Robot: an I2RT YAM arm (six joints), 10 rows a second.
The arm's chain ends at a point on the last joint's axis. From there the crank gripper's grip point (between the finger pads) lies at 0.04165 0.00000 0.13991 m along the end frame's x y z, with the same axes.
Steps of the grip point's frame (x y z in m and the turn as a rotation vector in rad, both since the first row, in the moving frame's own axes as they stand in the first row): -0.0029 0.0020 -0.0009 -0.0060 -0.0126 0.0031; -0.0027 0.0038 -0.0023 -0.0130 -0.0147 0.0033; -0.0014 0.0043 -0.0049 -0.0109 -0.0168 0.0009; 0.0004 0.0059 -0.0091 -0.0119 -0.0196 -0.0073; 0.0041 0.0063 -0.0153 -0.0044 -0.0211 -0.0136; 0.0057 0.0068 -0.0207 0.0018 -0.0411 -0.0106; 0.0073 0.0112 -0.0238 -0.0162 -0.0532 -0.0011; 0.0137 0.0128 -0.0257 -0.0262 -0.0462 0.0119
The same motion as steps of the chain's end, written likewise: -0.0011 0.0010 -0.0014 -0.0060 -0.0126 0.0031; -0.0006 0.0018 -0.0029 -0.0130 -0.0147 0.0033; 0.0010 0.0027 -0.0056 -0.0109 -0.0168 0.0009; 0.0031 0.0045 -0.0099 -0.0119 -0.0196 -0.0073; 0.0071 0.0062 -0.0161 -0.0044 -0.0211 -0.0136; 0.0115 0.0075 -0.0223 0.0018 -0.0411 -0.0106; 0.0148 0.0090 -0.0258 -0.0162 -0.0532 -0.0011; 0.0202 0.0087 -0.0274 -0.0262 -0.0462 0.0119
